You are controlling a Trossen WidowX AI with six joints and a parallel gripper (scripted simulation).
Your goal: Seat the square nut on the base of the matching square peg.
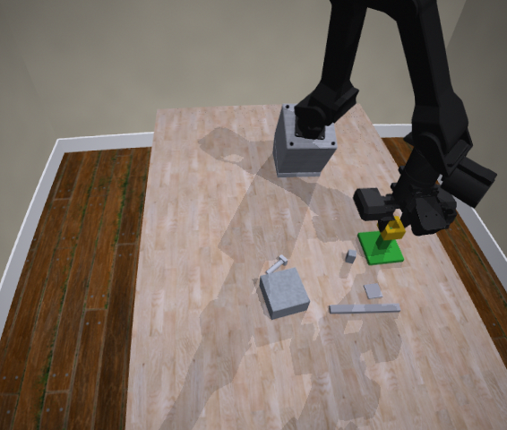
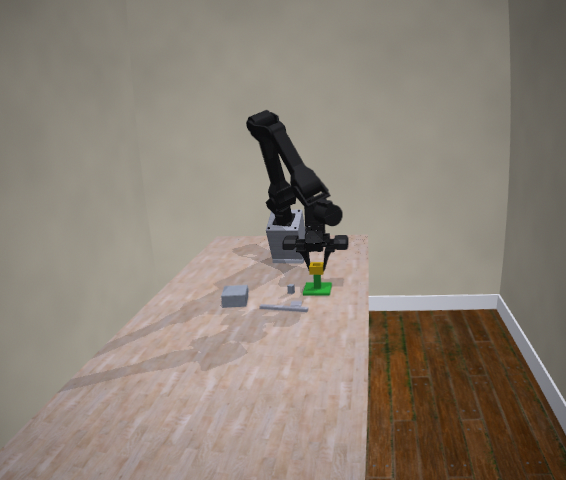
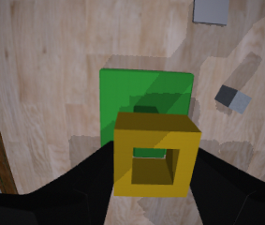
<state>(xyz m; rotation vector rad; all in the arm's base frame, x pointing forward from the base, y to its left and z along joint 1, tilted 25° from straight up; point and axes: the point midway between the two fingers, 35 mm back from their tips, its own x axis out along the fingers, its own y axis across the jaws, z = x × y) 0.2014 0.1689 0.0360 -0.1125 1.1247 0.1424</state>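
The grey cube lies 9 cm below my hand, 7 cm to the right of it and 4 cm ahead of it. Round my hand: flat grey square: 11 cm ahead, 10 cm below, 3 cm to the right; then bolt: 22 cm to the right, 9 cm below, 6 cm ahead; then long grey bar: 15 cm ahead, 9 cm below, 5 cm to the right.
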